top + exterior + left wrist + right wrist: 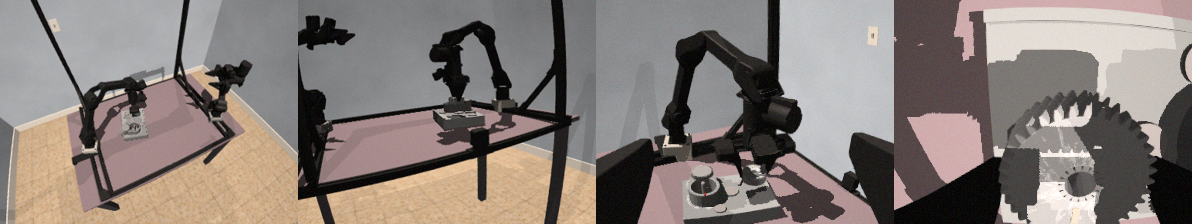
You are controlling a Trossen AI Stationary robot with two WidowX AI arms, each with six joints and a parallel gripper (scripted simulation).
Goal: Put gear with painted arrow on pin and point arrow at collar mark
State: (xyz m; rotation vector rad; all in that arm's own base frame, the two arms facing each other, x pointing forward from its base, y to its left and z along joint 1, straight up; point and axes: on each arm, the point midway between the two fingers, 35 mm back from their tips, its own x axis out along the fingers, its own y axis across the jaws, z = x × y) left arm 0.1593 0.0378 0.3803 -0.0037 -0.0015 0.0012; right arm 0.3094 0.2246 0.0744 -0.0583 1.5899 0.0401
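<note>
The toothed gear is 3 cm below my right hand. From my right hand the other things lie so: dark bolt-like piece (9 cm below, 7 cm to the right, 1 cm ahead).
</note>
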